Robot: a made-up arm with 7 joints.
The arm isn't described. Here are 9 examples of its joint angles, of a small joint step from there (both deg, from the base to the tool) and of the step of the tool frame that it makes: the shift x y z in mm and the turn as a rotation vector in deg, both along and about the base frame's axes.
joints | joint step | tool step
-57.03 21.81 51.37 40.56 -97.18 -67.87 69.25 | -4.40 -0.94 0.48 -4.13 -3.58 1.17 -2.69 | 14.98 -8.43 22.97 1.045 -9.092 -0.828
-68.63 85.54 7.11 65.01 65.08 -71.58 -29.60 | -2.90 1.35 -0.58 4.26 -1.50 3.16 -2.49 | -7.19 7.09 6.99 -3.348 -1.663 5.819
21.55 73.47 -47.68 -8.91 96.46 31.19 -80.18 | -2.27 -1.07 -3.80 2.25 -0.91 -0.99 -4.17 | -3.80 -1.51 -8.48 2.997 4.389 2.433
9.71 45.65 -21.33 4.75 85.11 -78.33 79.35 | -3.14 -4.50 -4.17 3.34 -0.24 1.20 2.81 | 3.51 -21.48 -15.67 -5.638 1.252 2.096
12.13 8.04 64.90 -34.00 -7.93 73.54 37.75 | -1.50 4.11 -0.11 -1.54 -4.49 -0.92 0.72 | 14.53 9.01 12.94 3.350 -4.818 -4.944
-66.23 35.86 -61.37 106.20 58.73 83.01 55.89 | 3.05 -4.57 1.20 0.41 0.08 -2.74 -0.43 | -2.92 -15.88 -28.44 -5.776 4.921 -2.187
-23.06 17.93 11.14 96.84 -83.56 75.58 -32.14 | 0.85 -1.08 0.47 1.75 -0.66 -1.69 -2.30 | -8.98 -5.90 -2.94 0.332 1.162 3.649
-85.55 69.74 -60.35 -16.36 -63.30 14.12 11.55 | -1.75 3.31 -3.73 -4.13 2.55 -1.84 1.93 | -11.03 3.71 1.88 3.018 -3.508 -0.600
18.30 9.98 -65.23 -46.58 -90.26 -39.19 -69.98 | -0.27 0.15 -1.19 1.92 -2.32 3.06 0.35 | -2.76 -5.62 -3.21 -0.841 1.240 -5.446
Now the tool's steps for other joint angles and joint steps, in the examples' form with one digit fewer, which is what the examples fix.
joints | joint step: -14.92 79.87 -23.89 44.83 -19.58 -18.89 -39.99 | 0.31 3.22 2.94 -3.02 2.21 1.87 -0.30
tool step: 5.8 0.8 22.0 3.65 -0.94 -1.44
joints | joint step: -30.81 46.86 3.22 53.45 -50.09 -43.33 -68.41 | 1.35 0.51 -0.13 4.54 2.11 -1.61 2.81
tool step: -12.4 8.1 -8.2 1.64 3.72 5.38
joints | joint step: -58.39 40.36 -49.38 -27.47 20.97 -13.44 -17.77 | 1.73 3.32 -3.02 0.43 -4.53 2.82 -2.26
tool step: -1.0 10.9 -12.1 5.95 7.76 2.84
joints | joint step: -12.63 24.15 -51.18 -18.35 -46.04 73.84 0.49 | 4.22 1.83 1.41 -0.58 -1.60 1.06 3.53
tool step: -16.2 11.7 -2.7 3.88 2.35 2.22
